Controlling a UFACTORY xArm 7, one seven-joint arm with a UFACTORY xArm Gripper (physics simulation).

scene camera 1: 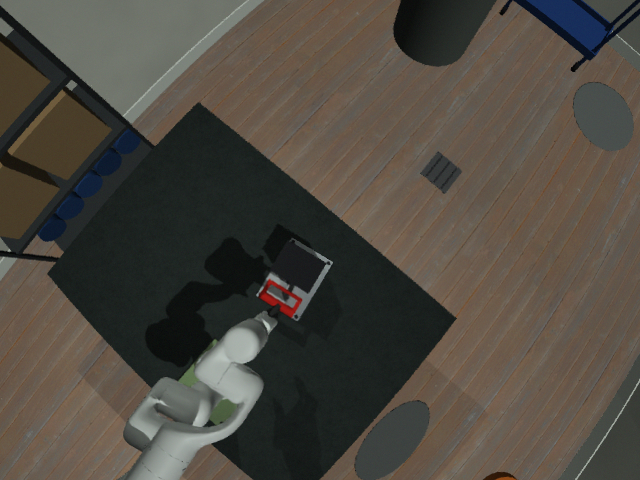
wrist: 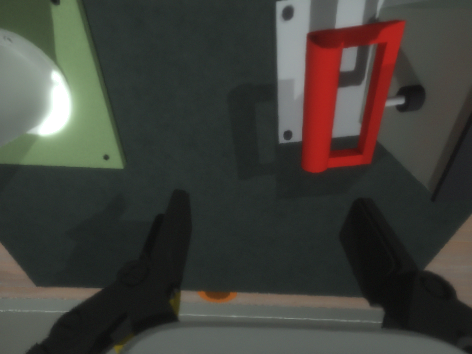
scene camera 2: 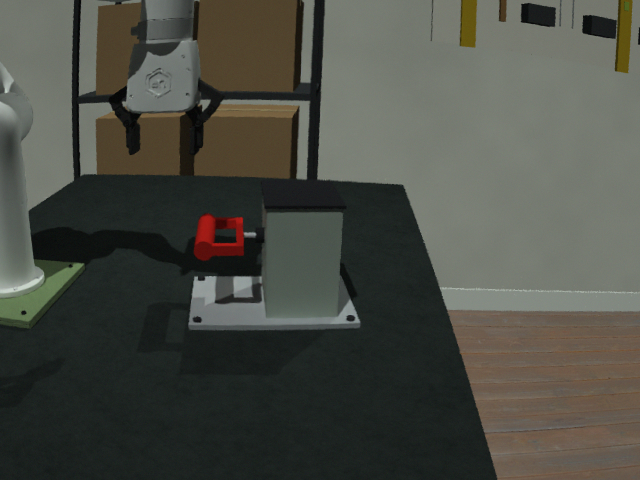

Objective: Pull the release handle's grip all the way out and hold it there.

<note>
In view: the gripper (scene camera 2: 163, 152) and a light base plate (scene camera 2: 218, 302).
The gripper shows as well in the wrist view (wrist: 268, 213). The light base plate also shows in scene camera 1 (scene camera 1: 306, 297).
</note>
